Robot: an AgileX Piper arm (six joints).
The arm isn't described. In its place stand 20 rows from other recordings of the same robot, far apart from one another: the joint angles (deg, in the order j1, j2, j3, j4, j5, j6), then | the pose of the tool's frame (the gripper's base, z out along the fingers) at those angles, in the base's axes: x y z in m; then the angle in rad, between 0 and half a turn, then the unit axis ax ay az.
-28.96 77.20 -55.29 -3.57 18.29 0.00 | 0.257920 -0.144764 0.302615 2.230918 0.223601 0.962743 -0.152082
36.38 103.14 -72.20 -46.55 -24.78 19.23 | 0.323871 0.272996 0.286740 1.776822 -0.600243 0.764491 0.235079
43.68 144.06 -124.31 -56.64 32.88 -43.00 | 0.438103 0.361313 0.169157 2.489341 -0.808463 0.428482 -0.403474
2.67 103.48 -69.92 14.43 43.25 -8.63 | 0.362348 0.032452 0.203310 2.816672 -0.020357 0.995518 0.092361
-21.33 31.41 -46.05 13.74 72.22 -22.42 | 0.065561 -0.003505 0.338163 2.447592 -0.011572 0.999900 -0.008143
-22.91 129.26 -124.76 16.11 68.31 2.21 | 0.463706 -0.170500 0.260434 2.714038 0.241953 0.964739 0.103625
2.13 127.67 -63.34 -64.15 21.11 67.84 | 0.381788 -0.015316 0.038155 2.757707 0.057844 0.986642 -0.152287
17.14 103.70 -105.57 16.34 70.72 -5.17 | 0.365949 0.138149 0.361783 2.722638 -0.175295 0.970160 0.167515
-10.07 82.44 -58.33 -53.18 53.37 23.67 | 0.267653 -0.106907 0.287562 2.775446 0.057190 0.921903 -0.383177
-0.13 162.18 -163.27 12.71 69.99 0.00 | 0.567525 0.017525 0.141466 2.688717 0.014895 0.993541 0.112489
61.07 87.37 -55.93 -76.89 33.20 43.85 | 0.198755 0.259277 0.270869 2.109382 -0.599587 0.788204 -0.138671
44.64 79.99 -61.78 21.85 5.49 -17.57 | 0.228556 0.230256 0.343328 2.031058 -0.341249 0.890726 0.300259
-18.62 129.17 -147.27 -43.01 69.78 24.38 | 0.439843 -0.209660 0.391036 2.402150 0.349062 0.859221 -0.374025
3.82 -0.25 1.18 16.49 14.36 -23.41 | 0.054912 0.010087 0.184759 1.740214 -0.127342 0.991820 0.008821
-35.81 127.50 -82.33 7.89 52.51 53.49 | 0.333842 -0.228641 0.088196 3.078943 -0.731966 -0.679549 -0.049391
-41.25 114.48 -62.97 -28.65 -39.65 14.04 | 0.338540 -0.259862 0.181447 1.796719 0.149937 0.967506 -0.203593
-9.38 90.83 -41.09 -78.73 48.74 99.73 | 0.254954 -0.110113 0.192175 2.506096 0.398644 0.842738 -0.361768
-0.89 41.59 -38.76 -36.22 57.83 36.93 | 0.114206 -0.047295 0.310519 2.405754 0.233833 0.948662 -0.212984
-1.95 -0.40 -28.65 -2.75 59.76 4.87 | -0.005393 -0.003590 0.278838 2.018910 0.060416 0.998097 -0.012313
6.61 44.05 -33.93 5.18 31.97 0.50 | 0.146707 0.021380 0.291920 2.226455 -0.026793 0.996929 0.073588
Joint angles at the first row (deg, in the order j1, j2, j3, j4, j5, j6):
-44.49, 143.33, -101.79, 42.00, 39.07, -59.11
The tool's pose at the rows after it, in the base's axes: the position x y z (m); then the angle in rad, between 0 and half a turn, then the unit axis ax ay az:
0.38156 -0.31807 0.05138 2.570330 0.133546 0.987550 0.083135
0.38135 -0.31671 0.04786 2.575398 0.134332 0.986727 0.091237
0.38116 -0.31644 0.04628 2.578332 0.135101 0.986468 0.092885
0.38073 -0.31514 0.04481 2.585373 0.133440 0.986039 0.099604
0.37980 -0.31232 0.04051 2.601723 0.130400 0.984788 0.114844
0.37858 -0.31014 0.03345 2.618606 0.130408 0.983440 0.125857
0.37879 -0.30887 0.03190 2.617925 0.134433 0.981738 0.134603
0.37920 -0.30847 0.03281 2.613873 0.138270 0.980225 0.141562
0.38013 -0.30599 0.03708 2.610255 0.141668 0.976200 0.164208
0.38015 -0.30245 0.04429 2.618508 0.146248 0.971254 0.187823
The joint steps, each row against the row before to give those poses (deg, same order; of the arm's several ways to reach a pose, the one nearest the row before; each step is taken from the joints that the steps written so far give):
0.00, 0.28, 0.00, 2.08, 0.68, -1.35
0.00, 0.43, 0.00, 0.47, 0.56, -0.18
0.00, 0.19, 0.00, 0.01, 0.06, 0.06
0.00, 0.16, 0.00, 0.00, 0.74, 0.00
0.00, 0.54, -0.07, 0.05, 1.60, 0.00
0.00, 0.83, 0.01, 0.02, 0.84, 0.04
0.00, 0.24, 0.00, 0.79, 0.54, 0.00
-0.05, 0.00, -0.11, 0.67, 0.58, 0.13
-0.06, -0.22, -0.32, 1.30, 2.44, 0.36
0.00, -0.74, -0.04, 0.40, 2.85, 1.48

